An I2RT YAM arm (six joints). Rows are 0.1 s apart.
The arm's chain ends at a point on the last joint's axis. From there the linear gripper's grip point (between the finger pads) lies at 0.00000 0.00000 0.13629 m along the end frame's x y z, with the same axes.
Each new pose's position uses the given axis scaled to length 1; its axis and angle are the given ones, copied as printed.
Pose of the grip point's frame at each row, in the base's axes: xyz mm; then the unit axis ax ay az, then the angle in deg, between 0 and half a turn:
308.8 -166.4 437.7 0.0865 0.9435 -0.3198 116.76
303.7 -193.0 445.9 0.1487 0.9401 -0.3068 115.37
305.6 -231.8 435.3 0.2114 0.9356 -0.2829 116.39
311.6 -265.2 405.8 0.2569 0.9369 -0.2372 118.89
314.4 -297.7 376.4 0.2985 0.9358 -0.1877 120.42
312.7 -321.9 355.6 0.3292 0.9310 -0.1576 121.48
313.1 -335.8 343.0 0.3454 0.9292 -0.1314 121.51
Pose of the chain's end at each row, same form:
199.4 -96.2 478.8 0.0865 0.9435 -0.3198 116.76
196.8 -118.5 486.0 0.1487 0.9401 -0.3068 115.37
203.2 -153.9 480.1 0.2114 0.9356 -0.2829 116.39
212.1 -189.6 460.3 0.2569 0.9369 -0.2372 118.89
215.9 -226.6 438.2 0.2985 0.9358 -0.1877 120.42
215.3 -253.2 421.6 0.3292 0.9310 -0.1576 121.48
214.6 -270.3 410.6 0.3454 0.9292 -0.1314 121.51

